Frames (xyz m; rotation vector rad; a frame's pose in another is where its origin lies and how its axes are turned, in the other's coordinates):
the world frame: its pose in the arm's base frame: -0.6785 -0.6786 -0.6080 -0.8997 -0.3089 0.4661
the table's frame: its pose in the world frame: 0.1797 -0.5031 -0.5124 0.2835 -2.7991 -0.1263
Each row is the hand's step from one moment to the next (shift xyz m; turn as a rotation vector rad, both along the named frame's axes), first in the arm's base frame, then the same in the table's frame.
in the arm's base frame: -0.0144 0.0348 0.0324 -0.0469 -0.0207 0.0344
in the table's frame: 0.0090 0.0007 -0.0489 0.0591 -0.0141 -0.0112
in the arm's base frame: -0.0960 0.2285 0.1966 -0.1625 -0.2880 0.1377
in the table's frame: 0.0558 0.0170 -0.3109 0.2914 -0.1722 0.1172
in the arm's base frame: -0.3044 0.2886 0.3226 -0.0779 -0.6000 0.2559
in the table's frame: 0.2532 0.0514 -0.4618 0.3688 -0.4558 0.2963
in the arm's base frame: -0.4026 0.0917 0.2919 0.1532 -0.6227 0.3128
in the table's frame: 0.4047 0.0188 -0.3027 0.1907 -0.6149 0.3077
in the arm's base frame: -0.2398 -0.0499 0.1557 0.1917 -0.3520 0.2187
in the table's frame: 0.2751 -0.0287 -0.0881 0.0276 -0.4263 0.1612
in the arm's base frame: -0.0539 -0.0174 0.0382 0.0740 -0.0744 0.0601
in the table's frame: 0.0651 -0.0119 -0.0170 -0.0196 -0.1156 0.0297
